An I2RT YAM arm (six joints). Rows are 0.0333 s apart.
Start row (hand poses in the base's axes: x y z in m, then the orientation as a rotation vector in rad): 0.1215, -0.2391, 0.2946, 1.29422, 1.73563, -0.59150
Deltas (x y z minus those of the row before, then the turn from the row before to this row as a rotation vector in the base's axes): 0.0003, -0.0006, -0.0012, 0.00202, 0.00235, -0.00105; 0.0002, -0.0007, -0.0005, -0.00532, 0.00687, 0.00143; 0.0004, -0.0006, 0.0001, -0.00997, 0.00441, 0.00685; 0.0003, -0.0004, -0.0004, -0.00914, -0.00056, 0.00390; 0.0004, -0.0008, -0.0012, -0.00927, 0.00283, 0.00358; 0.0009, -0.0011, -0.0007, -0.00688, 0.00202, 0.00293; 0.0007, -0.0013, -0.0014, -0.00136, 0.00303, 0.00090
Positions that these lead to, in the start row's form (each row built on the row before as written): 0.1218, -0.2397, 0.2934, 1.29639, 1.73798, -0.59223; 0.1220, -0.2404, 0.2929, 1.29073, 1.74169, -0.60076; 0.1224, -0.2410, 0.2930, 1.27697, 1.74398, -0.60808; 0.1227, -0.2414, 0.2926, 1.26706, 1.74098, -0.61274; 0.1231, -0.2422, 0.2914, 1.25700, 1.74049, -0.62014; 0.1240, -0.2433, 0.2907, 1.24928, 1.74018, -0.62540; 0.1247, -0.2446, 0.2893, 1.24715, 1.74245, -0.62816
